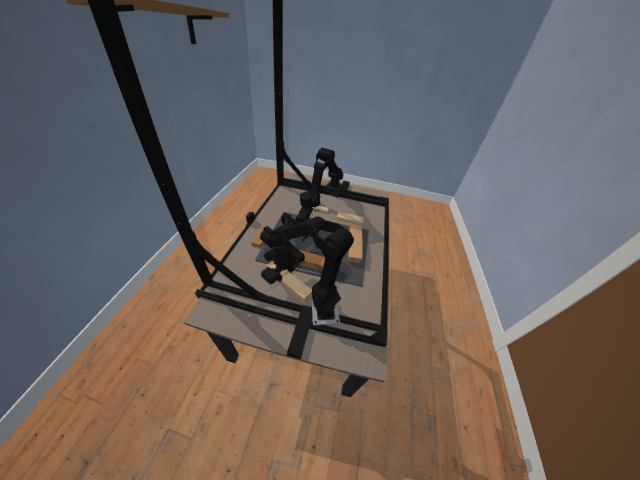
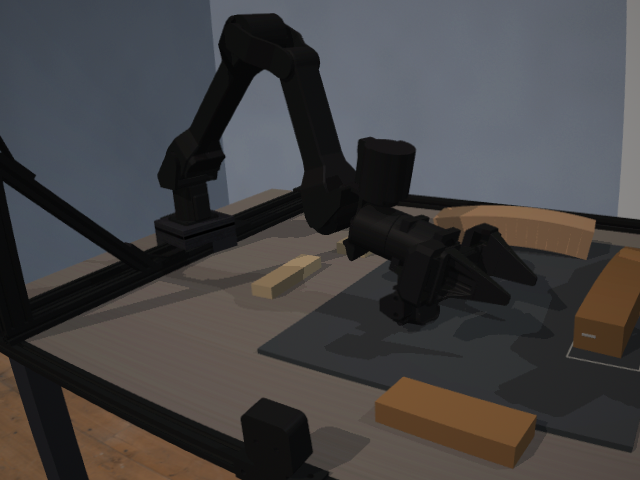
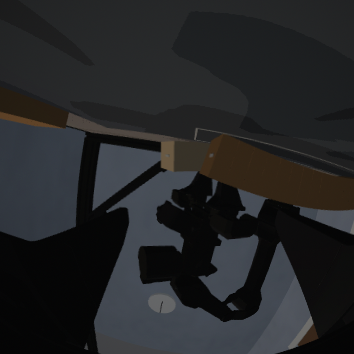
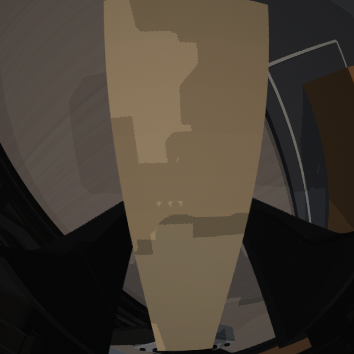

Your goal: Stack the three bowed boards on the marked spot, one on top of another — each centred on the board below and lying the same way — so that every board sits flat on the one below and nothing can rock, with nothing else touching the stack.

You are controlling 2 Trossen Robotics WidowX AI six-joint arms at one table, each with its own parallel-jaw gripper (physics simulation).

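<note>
My right gripper is shut on the near end of a pale bowed board. The board lies on the table just off the front edge of the dark mat. A brown bowed board lies on the mat at the white marked outline. A tan bowed board lies at the mat's far side. My left gripper is open and empty, low over the mat.
A flat brown block lies at the mat's left edge. A small pale block lies near the left arm's base. Black frame rails run around the table.
</note>
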